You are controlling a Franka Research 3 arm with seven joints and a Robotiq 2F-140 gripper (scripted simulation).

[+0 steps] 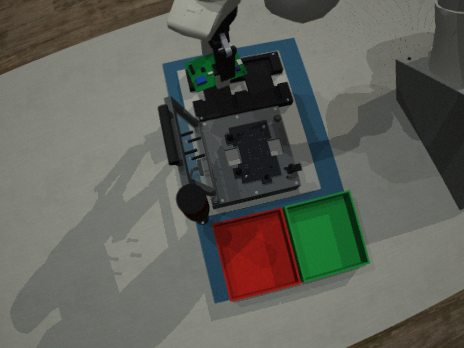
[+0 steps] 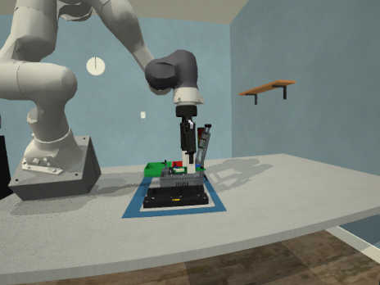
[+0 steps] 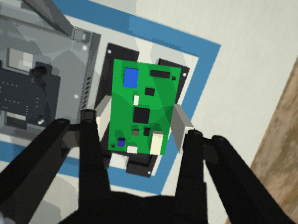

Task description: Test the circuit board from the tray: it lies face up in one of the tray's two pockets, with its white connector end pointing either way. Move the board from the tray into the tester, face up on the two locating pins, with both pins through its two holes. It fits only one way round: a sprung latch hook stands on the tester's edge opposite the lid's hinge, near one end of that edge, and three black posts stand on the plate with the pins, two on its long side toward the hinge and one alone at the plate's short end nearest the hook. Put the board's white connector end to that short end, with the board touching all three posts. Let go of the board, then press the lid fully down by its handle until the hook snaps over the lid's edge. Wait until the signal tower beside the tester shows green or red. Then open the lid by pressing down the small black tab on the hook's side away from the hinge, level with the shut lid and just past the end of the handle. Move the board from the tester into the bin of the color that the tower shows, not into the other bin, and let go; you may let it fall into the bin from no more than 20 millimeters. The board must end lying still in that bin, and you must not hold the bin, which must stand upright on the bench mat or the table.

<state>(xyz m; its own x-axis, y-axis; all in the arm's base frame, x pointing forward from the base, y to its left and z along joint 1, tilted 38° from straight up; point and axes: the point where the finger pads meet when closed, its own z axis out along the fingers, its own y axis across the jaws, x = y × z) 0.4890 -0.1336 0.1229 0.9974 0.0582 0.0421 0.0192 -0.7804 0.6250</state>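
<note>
My gripper is now 20 mm above the green circuit board. From my hand the other things lie so: latch hook 240 mm to the left, 70 mm behind, 50 mm below; clear lid 160 mm to the left, 110 mm ahead, 40 mm above; tester plate 180 mm to the left, 70 mm below, 10 mm behind.
</note>
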